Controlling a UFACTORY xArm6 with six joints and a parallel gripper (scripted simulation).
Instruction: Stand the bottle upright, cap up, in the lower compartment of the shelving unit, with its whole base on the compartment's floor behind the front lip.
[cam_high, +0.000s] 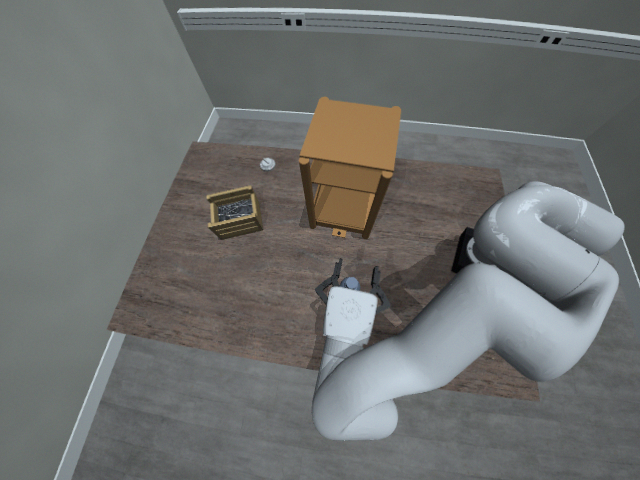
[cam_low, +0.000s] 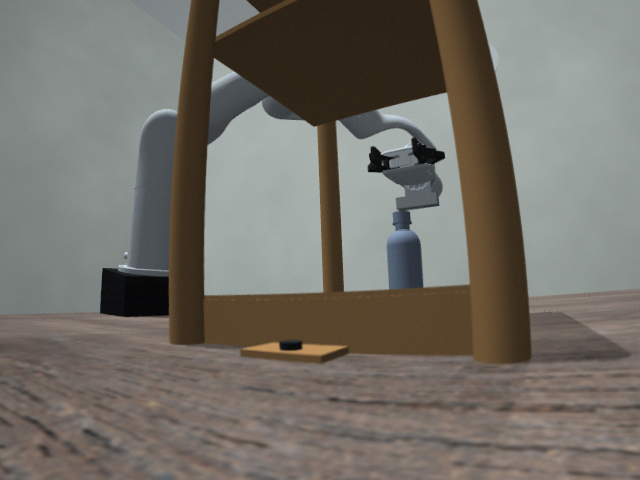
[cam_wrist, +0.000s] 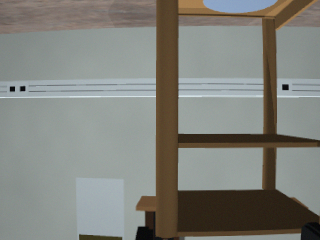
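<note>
My gripper is now 18 cm above the bottle. The rest, counted from my hand: shelving unit (33 cm to the right, 11 cm below, 8 cm ahead); then white ball (45 cm to the right, 45 cm ahead, 28 cm below).
</note>
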